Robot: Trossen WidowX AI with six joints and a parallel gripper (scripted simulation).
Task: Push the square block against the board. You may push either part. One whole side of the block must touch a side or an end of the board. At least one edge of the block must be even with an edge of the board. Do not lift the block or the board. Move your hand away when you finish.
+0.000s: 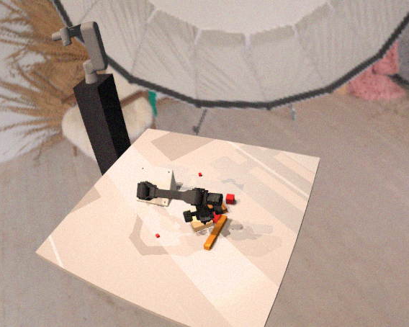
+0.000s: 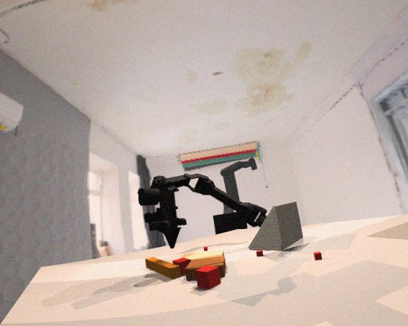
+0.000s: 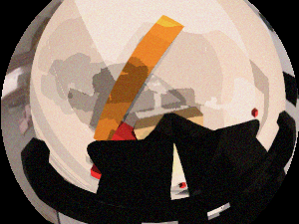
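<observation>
Right now my gripper tip is 5 cm short of the long board and 5 cm above it. Also, from my gripper tip: cream flat block 6 cm behind, 8 cm to the left, 5 cm below; flat orange square block 16 cm to the left, 5 cm below.
</observation>
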